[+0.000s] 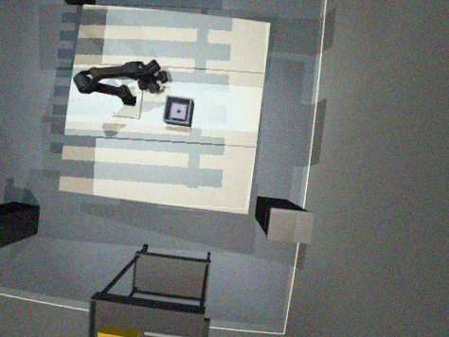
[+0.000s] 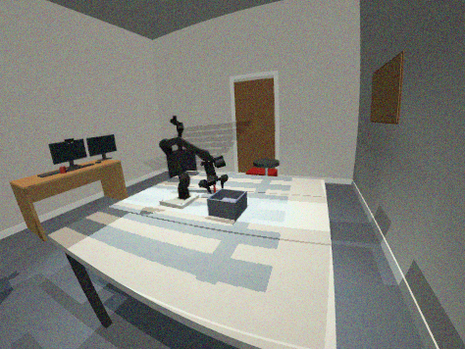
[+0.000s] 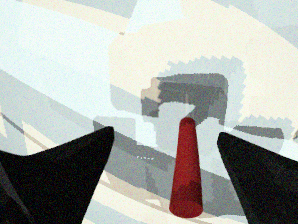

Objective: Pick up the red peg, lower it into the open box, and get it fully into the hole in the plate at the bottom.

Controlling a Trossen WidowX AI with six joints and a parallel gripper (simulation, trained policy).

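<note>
My gripper tip is 2 cm past the red peg and 1 cm below it. The rest, counted from my gripper tip: grey plate: 16 cm to the right, 16 cm ahead, 2 cm above; then dark box: 16 cm to the right, 16 cm ahead.
</note>
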